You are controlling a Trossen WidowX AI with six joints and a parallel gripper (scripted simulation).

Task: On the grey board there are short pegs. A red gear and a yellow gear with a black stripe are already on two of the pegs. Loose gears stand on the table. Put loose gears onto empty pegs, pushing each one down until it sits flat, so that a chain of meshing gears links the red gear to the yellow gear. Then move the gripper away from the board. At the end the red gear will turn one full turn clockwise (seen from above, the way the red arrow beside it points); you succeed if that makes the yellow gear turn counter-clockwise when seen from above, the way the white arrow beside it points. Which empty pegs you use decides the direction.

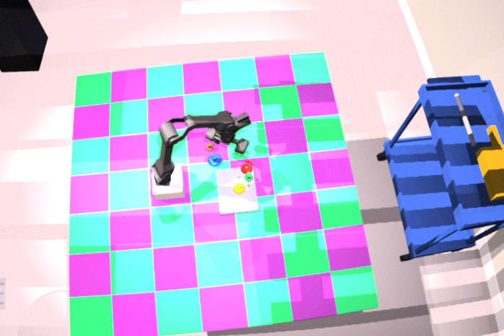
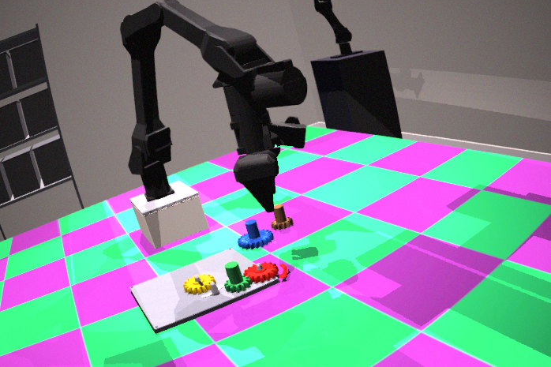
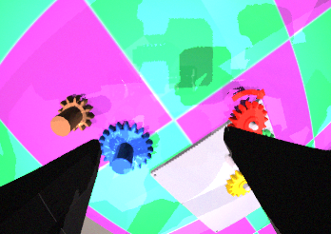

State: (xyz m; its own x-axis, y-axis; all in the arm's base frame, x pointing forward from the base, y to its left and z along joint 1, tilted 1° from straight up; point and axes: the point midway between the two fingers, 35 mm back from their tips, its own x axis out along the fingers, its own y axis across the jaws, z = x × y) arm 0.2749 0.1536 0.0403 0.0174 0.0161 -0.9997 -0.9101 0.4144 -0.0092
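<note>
Now: gripper tip 80 mm past the orange gear, 40 mm to the right of it and 70 mm above it. From my gripper tip the other things lie so: red gear 90 mm ahead, 70 mm to the right, 70 mm below; then blue gear 60 mm behind, 30 mm to the right, 70 mm below; then red arrow 100 mm ahead, 40 mm to the right, 70 mm below.
</note>
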